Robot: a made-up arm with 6 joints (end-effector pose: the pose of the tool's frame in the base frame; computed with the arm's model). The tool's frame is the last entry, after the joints. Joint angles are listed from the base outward.
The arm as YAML. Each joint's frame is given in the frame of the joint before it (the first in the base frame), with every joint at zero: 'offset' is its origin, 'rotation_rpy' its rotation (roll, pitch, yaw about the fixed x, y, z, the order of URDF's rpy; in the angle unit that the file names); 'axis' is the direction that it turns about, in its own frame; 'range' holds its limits. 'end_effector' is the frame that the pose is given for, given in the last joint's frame.
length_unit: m
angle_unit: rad
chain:
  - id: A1
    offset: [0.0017, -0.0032, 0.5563]
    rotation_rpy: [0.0, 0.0, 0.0]
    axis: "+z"
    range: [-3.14, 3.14]
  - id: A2
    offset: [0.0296, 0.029, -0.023]
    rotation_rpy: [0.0, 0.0, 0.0]
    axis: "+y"
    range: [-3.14, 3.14]
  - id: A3
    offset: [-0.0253, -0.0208, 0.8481]
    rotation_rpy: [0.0, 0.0, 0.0]
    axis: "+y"
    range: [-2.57, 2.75]
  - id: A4
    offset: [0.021, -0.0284, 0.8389]
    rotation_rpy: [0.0, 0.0, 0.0]
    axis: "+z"
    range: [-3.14, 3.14]
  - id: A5
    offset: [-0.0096, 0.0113, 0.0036]
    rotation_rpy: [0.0, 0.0, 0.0]
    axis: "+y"
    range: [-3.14, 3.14]
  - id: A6
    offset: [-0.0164, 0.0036, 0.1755]
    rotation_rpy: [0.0, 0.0, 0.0]
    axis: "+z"
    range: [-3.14, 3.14]
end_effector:
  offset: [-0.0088, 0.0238, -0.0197]
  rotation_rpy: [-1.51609, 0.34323, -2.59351]
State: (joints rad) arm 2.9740 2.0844 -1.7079 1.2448 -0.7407 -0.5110
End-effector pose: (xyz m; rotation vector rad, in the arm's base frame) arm -1.0395 0.2995 1.0420 -2.1140 -0.0903 1.3062
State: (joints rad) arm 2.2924 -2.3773 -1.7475 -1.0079 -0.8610 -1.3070
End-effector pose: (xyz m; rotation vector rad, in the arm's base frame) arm -0.2466 0.1257 -0.6044 0.0306 -0.0775 -1.3787
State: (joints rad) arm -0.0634 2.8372 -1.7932 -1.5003 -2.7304 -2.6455
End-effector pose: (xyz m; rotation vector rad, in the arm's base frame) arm 0.9239 -0.0078 0.0720 2.2858 0.5949 -0.3820
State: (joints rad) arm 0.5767 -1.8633 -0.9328 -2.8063 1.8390 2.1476
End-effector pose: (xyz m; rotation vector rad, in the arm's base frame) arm -0.7534 -0.5708 -0.5591 0.8995 -0.8036 1.9488
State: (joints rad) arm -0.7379 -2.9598 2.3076 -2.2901 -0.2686 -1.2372
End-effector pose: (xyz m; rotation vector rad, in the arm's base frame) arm -0.4761 0.4250 0.5303 -1.7208 0.5170 -0.5793
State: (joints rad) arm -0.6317 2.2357 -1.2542 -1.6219 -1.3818 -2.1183
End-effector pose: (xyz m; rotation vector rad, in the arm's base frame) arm 1.2676 -0.7559 0.4865 -2.1196 1.3811 1.2557
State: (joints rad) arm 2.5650 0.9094 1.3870 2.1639 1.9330 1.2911
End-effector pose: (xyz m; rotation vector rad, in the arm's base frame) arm -1.1838 0.6513 0.5813 -0.2144 0.8590 -0.5582
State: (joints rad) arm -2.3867 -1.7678 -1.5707 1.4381 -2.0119 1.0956
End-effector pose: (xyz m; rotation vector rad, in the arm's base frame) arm 0.3645 0.5432 -0.3788 -2.6846 -0.6941 0.7124
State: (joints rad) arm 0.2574 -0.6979 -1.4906 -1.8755 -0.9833 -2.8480
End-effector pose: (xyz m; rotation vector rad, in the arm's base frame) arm -1.3087 -0.2294 0.6766 -0.1165 -0.2385 -1.8919
